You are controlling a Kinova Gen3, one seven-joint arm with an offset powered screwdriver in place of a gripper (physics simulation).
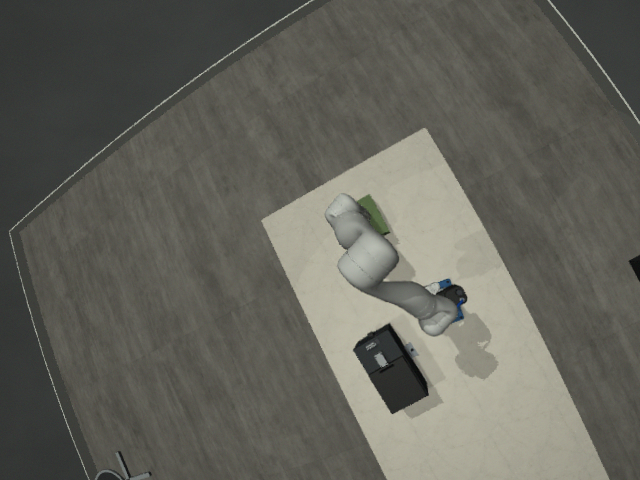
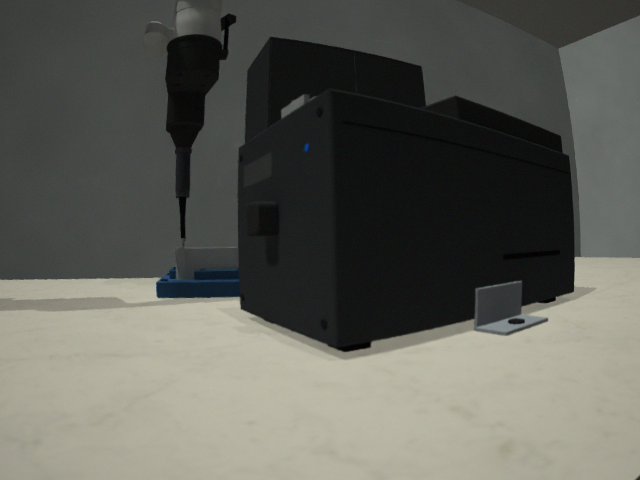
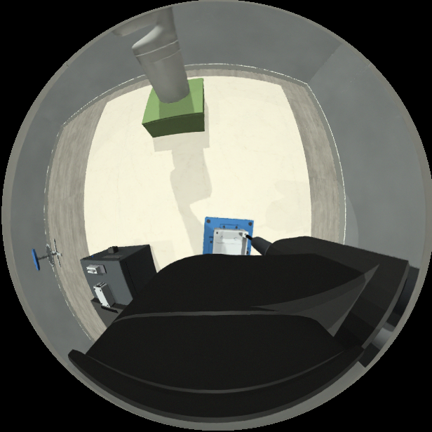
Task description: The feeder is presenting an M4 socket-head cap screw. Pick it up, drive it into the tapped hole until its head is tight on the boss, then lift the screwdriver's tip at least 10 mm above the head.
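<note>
My screwdriver point(image 2: 183, 236) point(image 3: 247, 236) is upright, its thin black bit over a corner of the white housing. A tiny light screw point(image 2: 183, 242) shows below the bit's tip, in line with it, and its lower end meets the housing's top edge; I take it as held at the tip. The white housing point(image 2: 211, 256) point(image 3: 218, 236) point(image 1: 432, 287) sits in a blue fixture point(image 2: 199, 289) point(image 3: 215, 222) point(image 1: 445, 283). The tapped hole and the screw's depth in it cannot be made out. The black feeder point(image 1: 398, 382) point(image 2: 439, 206) point(image 3: 114, 265) stands apart from the fixture.
A green block point(image 1: 377, 217) point(image 3: 179, 126) stands by the arm's base. A small grey angle bracket point(image 2: 498, 304) point(image 1: 411, 349) lies beside the feeder. The arm stretches over the pale table point(image 1: 485, 413) from the green block to the fixture.
</note>
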